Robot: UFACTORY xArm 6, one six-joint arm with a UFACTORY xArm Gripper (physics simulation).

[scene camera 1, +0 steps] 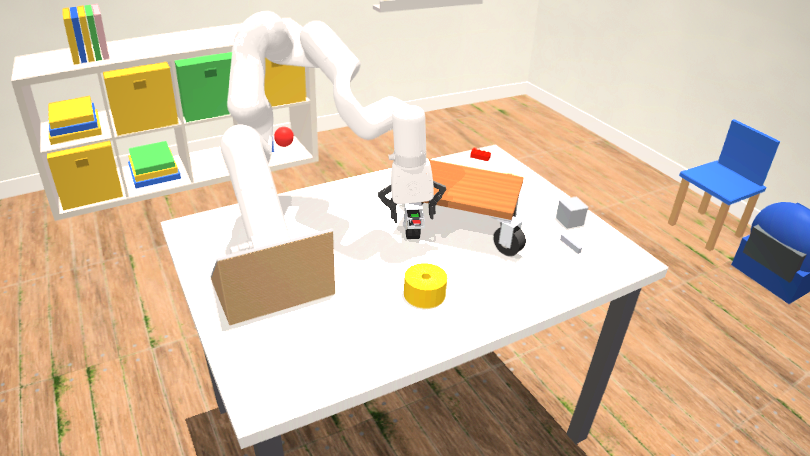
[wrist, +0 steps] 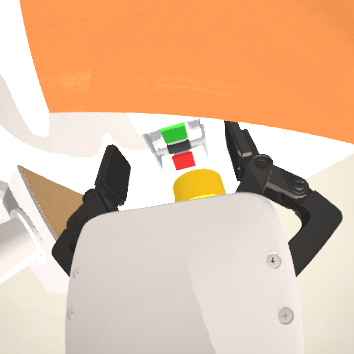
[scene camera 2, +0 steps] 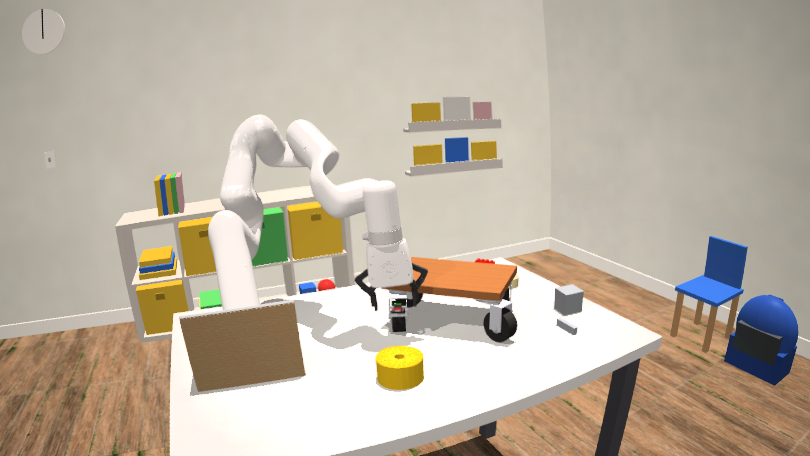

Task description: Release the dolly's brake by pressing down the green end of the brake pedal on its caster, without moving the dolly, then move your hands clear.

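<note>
The dolly (scene camera 1: 476, 189) (scene camera 2: 459, 278) (wrist: 190, 60) has an orange wooden deck on black-wheeled casters. Its near left caster (scene camera 1: 413, 232) (scene camera 2: 399, 324) carries the brake pedal. The pedal's green end (scene camera 1: 414, 215) (scene camera 2: 398, 304) (wrist: 174, 132) is on the deck side, and its red end (scene camera 1: 416, 222) (scene camera 2: 397, 309) (wrist: 184, 161) faces outward. The pedal's tilt is hard to tell. My gripper (scene camera 1: 413, 218) (scene camera 2: 394, 305) (wrist: 170, 142) points down, open and empty, with one finger on either side of the pedal in the views. Any contact with the caster or deck cannot be made out.
A yellow cylinder (scene camera 1: 425, 288) (scene camera 2: 399, 368) (wrist: 199, 185) stands in front of the caster. A brown wedge-shaped block (scene camera 1: 277, 277) (scene camera 2: 243, 348) is at the left. A grey cube (scene camera 1: 571, 212) (scene camera 2: 568, 300), a small grey bar (scene camera 1: 570, 244) (scene camera 2: 566, 326) and a red brick (scene camera 1: 480, 154) lie around the dolly.
</note>
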